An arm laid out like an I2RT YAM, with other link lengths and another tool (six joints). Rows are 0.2 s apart.
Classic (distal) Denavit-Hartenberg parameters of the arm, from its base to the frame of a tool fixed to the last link. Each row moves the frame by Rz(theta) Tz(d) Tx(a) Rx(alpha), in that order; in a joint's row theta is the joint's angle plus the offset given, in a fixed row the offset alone. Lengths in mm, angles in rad.
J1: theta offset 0, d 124.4, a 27.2, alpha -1.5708
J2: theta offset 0, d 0, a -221.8, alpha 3.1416
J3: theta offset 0.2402, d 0, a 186.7, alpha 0
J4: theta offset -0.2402, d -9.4, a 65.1, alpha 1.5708
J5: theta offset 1.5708, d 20.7, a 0, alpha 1.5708
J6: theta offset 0.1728, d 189.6, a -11, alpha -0.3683
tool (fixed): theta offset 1.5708, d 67.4, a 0, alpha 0
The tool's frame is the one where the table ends.
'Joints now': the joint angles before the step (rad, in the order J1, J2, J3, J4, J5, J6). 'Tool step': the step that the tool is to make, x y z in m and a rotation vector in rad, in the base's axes. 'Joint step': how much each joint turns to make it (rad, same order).
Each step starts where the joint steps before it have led.
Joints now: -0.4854 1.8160 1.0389 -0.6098 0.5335 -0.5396
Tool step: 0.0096 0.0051 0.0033 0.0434 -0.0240 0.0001
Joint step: -0.0085 0.0024 0.0604 -0.0575 -0.0503 0.0007
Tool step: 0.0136 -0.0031 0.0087 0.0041 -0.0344 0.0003
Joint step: -0.0032 -0.0002 0.0630 -0.0352 -0.0203 0.0005
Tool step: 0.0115 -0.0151 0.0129 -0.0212 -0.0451 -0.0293
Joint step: -0.0301 0.0037 0.0751 -0.0217 -0.0037 0.0001
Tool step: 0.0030 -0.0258 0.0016 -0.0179 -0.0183 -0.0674
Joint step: -0.0631 0.0675 0.0923 -0.0010 0.0064 0.0029
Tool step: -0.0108 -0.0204 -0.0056 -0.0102 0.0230 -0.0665
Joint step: -0.0561 0.0709 0.0585 -0.0026 0.0237 0.0046
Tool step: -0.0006 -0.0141 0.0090 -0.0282 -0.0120 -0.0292
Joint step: -0.0247 0.0070 0.0457 -0.0120 0.0156 0.0001
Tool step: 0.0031 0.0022 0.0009 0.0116 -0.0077 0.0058
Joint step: 0.0012 -0.0002 0.0142 -0.0154 -0.0146 -0.0004
